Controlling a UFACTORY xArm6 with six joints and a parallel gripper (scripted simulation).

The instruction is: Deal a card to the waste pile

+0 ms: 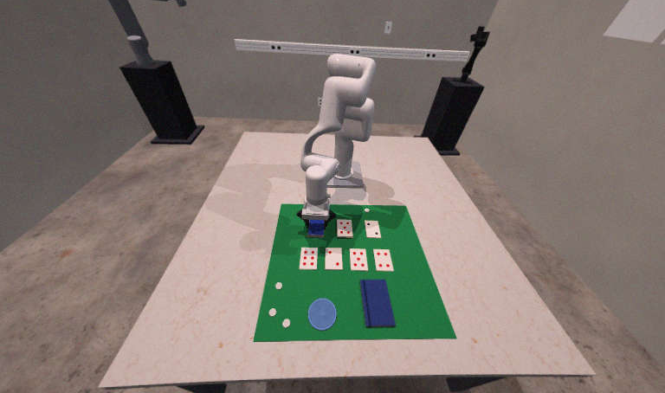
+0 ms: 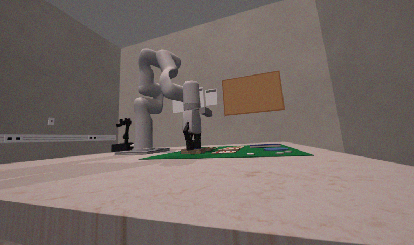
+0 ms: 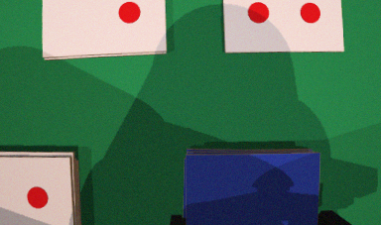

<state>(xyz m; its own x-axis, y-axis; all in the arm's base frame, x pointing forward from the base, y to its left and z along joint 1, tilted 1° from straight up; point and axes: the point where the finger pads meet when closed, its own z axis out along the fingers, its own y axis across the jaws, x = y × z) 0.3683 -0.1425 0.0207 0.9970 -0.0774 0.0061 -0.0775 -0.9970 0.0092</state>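
Right now my hand is 130 mm short of the green mat, 130 mm to the right of it and 40 mm above it. The rest, counted from my hand: blue box (300 mm ahead, 190 mm to the left, 20 mm below).
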